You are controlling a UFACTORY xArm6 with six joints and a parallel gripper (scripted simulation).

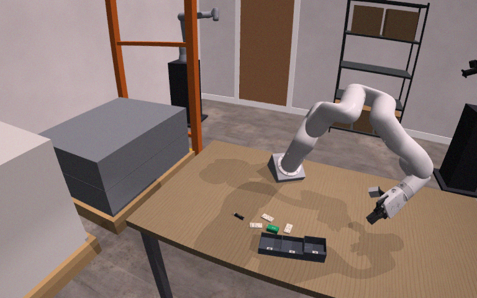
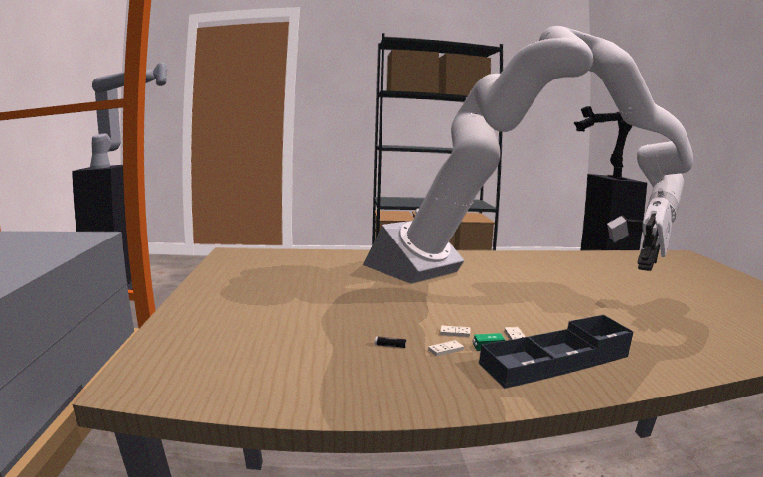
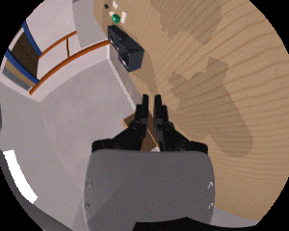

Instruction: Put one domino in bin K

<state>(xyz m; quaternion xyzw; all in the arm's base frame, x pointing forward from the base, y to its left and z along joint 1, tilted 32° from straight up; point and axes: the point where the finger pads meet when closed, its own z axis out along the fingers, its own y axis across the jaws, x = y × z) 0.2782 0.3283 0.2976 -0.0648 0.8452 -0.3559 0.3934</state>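
The green block lies 390 mm to the right of my hand, 110 mm below it and 70 mm ahead of it. Round my hand: black cylinder (540 mm to the right, 110 mm below, 40 mm ahead).
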